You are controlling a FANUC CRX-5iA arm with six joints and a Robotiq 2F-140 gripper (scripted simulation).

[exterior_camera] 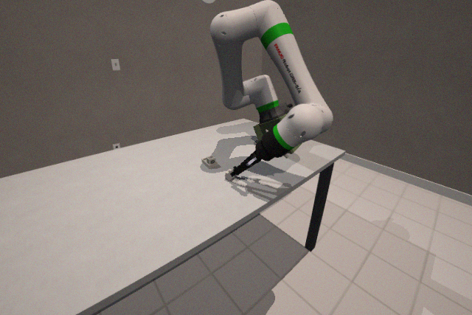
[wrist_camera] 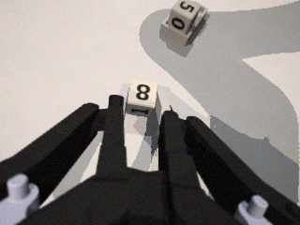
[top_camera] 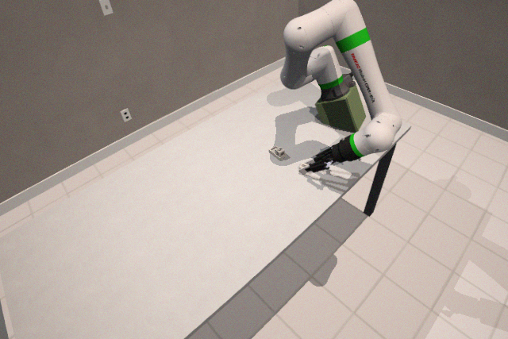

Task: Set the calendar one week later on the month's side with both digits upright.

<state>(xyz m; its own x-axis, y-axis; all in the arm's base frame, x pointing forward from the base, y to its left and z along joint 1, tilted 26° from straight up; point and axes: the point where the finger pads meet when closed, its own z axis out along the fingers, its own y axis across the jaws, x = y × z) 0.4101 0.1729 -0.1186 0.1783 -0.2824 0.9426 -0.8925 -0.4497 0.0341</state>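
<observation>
Right now the white calendar cube is 20 mm to the right of my hand, 20 mm below it and 10 mm ahead of it.
</observation>
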